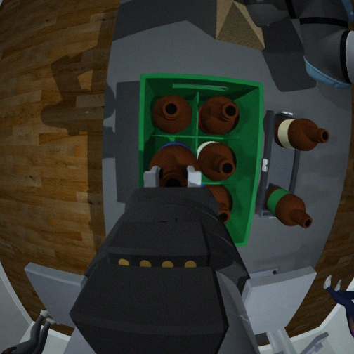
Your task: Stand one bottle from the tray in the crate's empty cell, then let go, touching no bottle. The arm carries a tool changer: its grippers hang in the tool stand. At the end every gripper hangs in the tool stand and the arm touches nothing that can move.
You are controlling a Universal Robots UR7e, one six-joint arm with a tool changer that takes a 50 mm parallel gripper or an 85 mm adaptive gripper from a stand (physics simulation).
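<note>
My gripper [173, 176] is shut on the neck of a brown bottle with a blue label [173, 159]. The held bottle hangs over the left column of the green crate [259, 120]; its base is out of sight. Brown bottles stand in the crate: two in the top row [171, 121] [215, 119], a white-labelled one [214, 161] in the right middle cell, and one [223, 197] in the right lower cell, partly hidden. The left lower cell is hidden by the gripper. The tray [269, 132] at the right holds a cream-labelled bottle [298, 134] and a green-labelled bottle [287, 206].
A tan wedge-shaped block [239, 27] is at the top. Part of the robot arm [325, 47] shows at the top right. The grey table [165, 52] ends at a wood floor [30, 125] on the left. The tool stand cannot be made out.
</note>
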